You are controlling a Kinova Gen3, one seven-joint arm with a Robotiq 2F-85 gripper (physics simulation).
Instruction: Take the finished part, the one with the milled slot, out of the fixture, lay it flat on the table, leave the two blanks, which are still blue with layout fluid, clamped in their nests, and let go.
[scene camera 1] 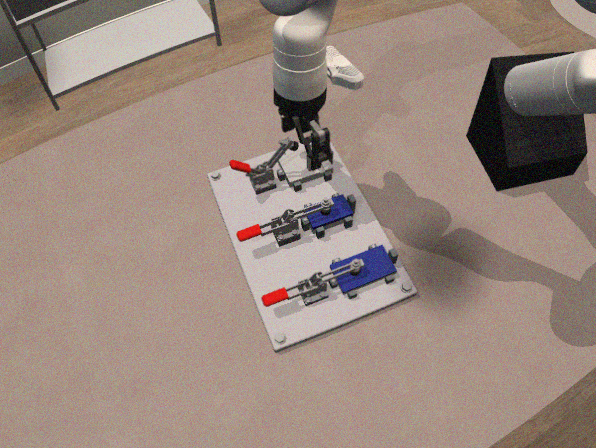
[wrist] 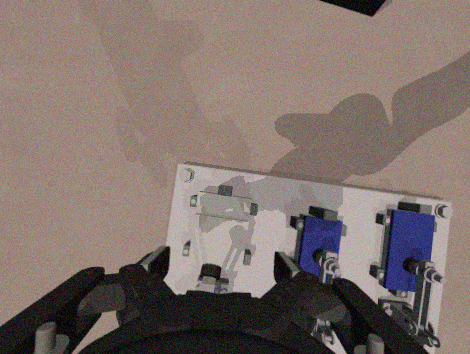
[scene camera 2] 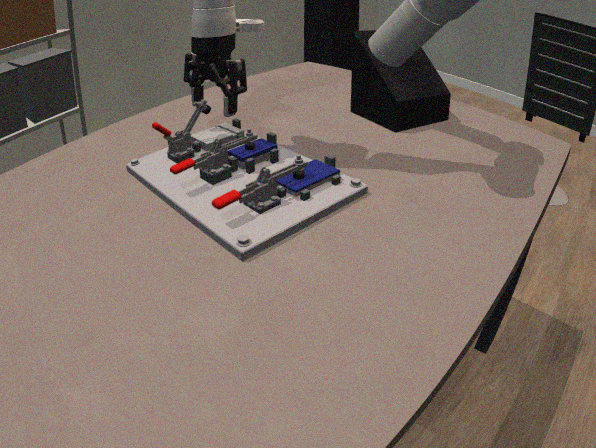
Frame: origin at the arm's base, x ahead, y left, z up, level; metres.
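Seen in the pictures: gripper, fingertip midpoint: point(scene camera 1: 300, 148) point(wrist: 222, 260) point(scene camera 2: 213, 110); arm's base, link origin: point(scene camera 1: 525, 90) point(scene camera 2: 386, 51).
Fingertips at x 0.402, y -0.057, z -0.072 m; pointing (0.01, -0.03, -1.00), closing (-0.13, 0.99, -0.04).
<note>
Offsets run from my fingertips to a thing's top centre. "spot": to the spot under its first point. Level surfaces: height alone.
The finished part @[dz -0.050, dx -0.009, dy -0.008 m] point(scene camera 1: 300, 169) point(scene camera 2: 215, 134) point(wrist: 215, 232), a pale bare-metal plate, sits in the far nest of the fixture plate @[dz -0.071, dx +0.033, dy +0.104 m] point(scene camera 1: 350, 309) point(scene camera 2: 162, 175) point(wrist: 270, 235). Its toggle clamp @[spot: dz -0.044, dx +0.071, dy +0.006 m] point(scene camera 1: 262, 179) point(scene camera 2: 180, 149) is open, with the arm raised. My gripper point(scene camera 1: 311, 157) point(scene camera 2: 214, 106) point(wrist: 222, 260) is open and empty, pointing down above that nest; the raised clamp arm's tip is close to the fingers. The middle blue blank @[dz -0.045, dx -0.010, dy +0.102 m] point(scene camera 1: 341, 212) point(scene camera 2: 264, 148) point(wrist: 320, 234) and the near blue blank @[dz -0.055, dx -0.025, dy +0.211 m] point(scene camera 1: 372, 270) point(scene camera 2: 320, 173) point(wrist: 407, 237) lie under closed clamps. The slot is hard to make out.
Red clamp handles point(scene camera 1: 249, 233) point(scene camera 2: 226, 199) stick out along one side of the fixture. The black robot pedestal point(scene camera 1: 540, 145) point(scene camera 2: 400, 102) stands on the table @[dz -0.086 m] point(scene camera 1: 125, 300) point(scene camera 2: 200, 340) point(wrist: 75, 225), off to the right. A shelf unit point(scene camera 1: 35, 67) point(scene camera 2: 75, 75) stands beyond the table.
</note>
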